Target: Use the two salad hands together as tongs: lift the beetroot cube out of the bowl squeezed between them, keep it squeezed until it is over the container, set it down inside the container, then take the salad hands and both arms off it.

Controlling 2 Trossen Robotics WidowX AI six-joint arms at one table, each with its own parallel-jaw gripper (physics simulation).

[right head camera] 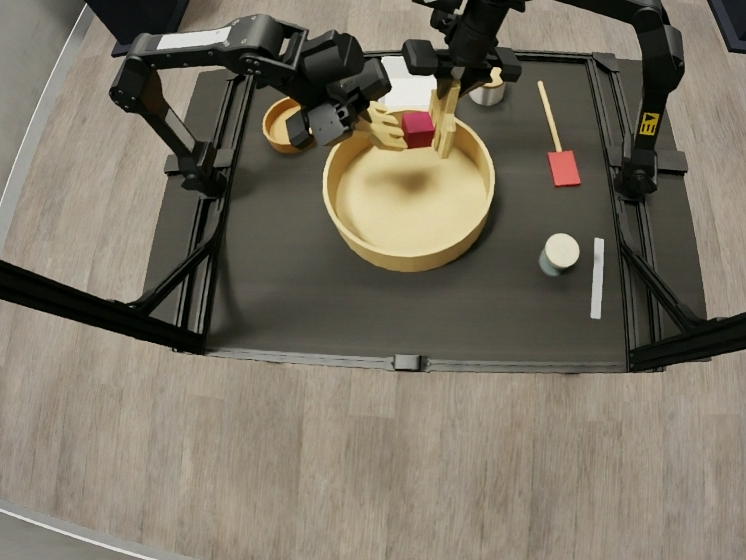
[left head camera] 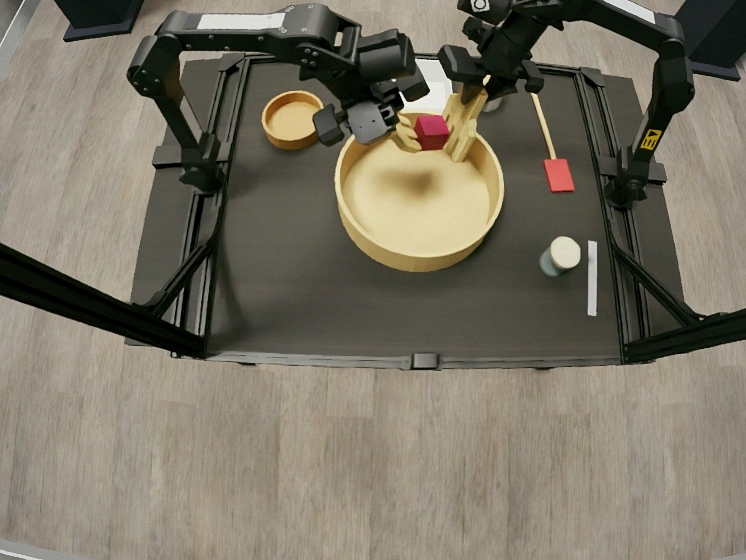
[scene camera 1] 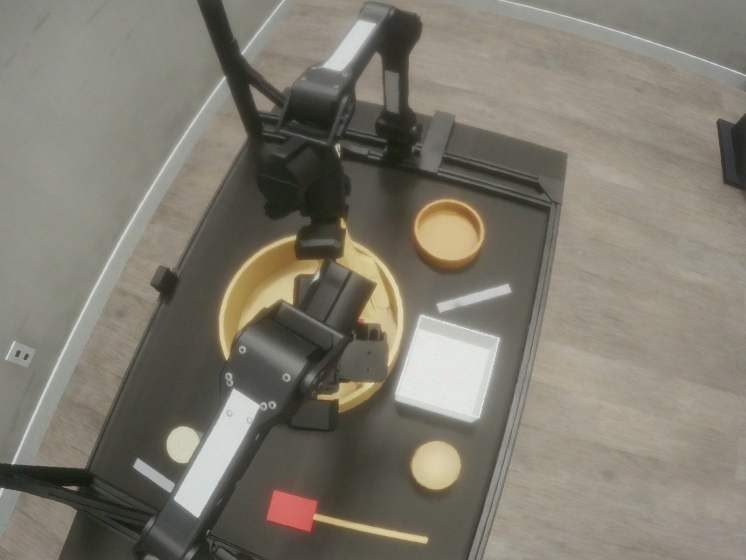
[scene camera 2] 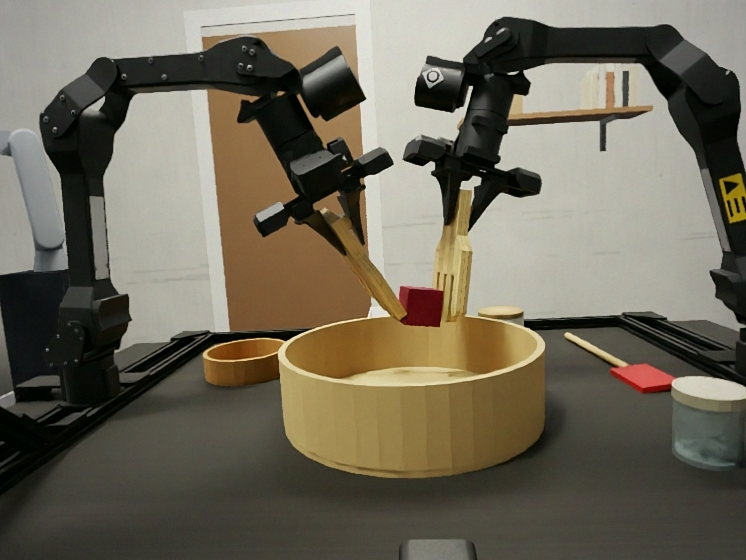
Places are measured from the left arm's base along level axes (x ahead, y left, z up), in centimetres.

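Pixels of known places: left gripper, fingertip midpoint: (right head camera: 365,125) (scene camera 1: 331,259) (scene camera 2: 354,250); right gripper, fingertip midpoint: (right head camera: 446,97) (left head camera: 469,103) (scene camera 2: 456,228); left arm's base at its link origin: (right head camera: 213,186) (left head camera: 209,181) (scene camera 1: 399,151) (scene camera 2: 91,399); right arm's base at its link origin: (right head camera: 628,187) (left head camera: 617,194).
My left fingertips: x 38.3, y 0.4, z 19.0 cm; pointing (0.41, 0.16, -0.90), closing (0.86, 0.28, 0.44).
Observation:
Ahead of a thing's pixels: the offset from my left fingertips to its top centre.
The beetroot cube @[dy +4.9, dx +8.4, dz -5.8 cm] (left head camera: 432,132) (right head camera: 418,129) (scene camera 2: 421,306) is squeezed between the two salad hands, raised above the bowl's floor near the far rim of the large bowl @[dy -3.3, dx +6.5, dz -11.6 cm] (left head camera: 418,263) (right head camera: 409,262) (scene camera 2: 409,421). My left gripper (scene camera 2: 353,245) is shut on one salad hand (left head camera: 406,133) (right head camera: 385,129) (scene camera 2: 370,274), which slants down to the cube's left side. My right gripper (scene camera 2: 459,226) is shut on the other salad hand @[dy +4.1, dx +13.8, dz +7.1 cm] (left head camera: 463,123) (right head camera: 444,123) (scene camera 2: 453,265), which stands nearly upright at the cube's right side. The white square container @[dy +22.3, dx +7.0, dz -13.3 cm] (scene camera 1: 438,409) lies beside the bowl; the arms partly hide it in the head views.
A small orange bowl @[dy +15.4, dx -20.8, dz -16.9 cm] (left head camera: 292,144) (scene camera 1: 448,260) (scene camera 2: 241,370) stands beside the large bowl. A round-topped jar @[dy +25.0, dx +23.7, dz -14.1 cm] (scene camera 1: 435,464) stands near the container. A red spatula @[dy +14.1, dx +38.3, dz -19.7 cm] (left head camera: 559,175) (scene camera 1: 291,511), a glass jar @[dy -16.8, dx +35.4, dz -13.9 cm] (left head camera: 564,253) (scene camera 2: 708,431) and white strips (left head camera: 592,277) (scene camera 1: 473,297) lie or stand around.

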